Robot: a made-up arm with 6 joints.
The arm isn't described. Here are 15 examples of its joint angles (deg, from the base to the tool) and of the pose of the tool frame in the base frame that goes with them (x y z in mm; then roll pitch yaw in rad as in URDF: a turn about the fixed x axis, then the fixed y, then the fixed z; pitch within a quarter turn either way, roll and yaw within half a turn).
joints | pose
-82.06 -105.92 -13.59 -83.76 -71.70 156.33 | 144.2 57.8 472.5 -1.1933 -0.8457 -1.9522
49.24 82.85 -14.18 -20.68 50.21 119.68 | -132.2 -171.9 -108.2 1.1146 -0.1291 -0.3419
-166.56 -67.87 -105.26 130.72 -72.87 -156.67 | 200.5 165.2 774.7 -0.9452 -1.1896 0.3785
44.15 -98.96 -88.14 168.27 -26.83 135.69 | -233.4 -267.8 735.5 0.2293 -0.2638 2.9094
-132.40 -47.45 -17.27 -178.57 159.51 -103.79 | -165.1 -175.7 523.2 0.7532 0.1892 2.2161
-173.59 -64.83 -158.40 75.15 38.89 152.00 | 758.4 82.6 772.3 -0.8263 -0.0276 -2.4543
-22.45 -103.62 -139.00 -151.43 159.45 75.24 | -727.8 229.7 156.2 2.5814 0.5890 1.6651
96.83 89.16 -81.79 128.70 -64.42 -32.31 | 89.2 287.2 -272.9 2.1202 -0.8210 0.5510
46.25 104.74 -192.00 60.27 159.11 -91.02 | 376.7 566.5 76.7 -1.8477 -1.0671 2.3043
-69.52 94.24 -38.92 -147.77 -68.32 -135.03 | 64.9 61.9 -94.1 1.1040 0.2485 2.7925
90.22 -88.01 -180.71 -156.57 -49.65 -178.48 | -61.0 -781.6 328.1 0.5244 0.6018 -1.2182
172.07 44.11 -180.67 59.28 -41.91 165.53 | -444.1 199.4 867.9 0.6812 -0.0689 -2.7645
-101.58 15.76 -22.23 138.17 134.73 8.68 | 20.9 -429.2 87.1 0.0307 0.7086 -0.9109
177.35 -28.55 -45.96 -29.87 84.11 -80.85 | -442.6 78.4 364.8 -3.0242 0.5264 -1.6458
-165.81 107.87 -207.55 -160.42 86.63 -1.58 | -790.9 -158.2 352.1 0.3418 -0.1043 -2.9003
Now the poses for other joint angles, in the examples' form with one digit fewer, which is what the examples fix.
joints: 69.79 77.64 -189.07 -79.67 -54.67 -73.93
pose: 92 709 497 0.171 1.210 2.427
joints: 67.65 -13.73 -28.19 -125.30 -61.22 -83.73
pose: -14 306 217 2.498 0.513 -1.305
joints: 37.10 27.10 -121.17 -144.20 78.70 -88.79
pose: 646 412 690 -0.095 0.625 -0.846
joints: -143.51 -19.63 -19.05 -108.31 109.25 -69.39
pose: -394 -112 225 -0.760 0.914 1.360
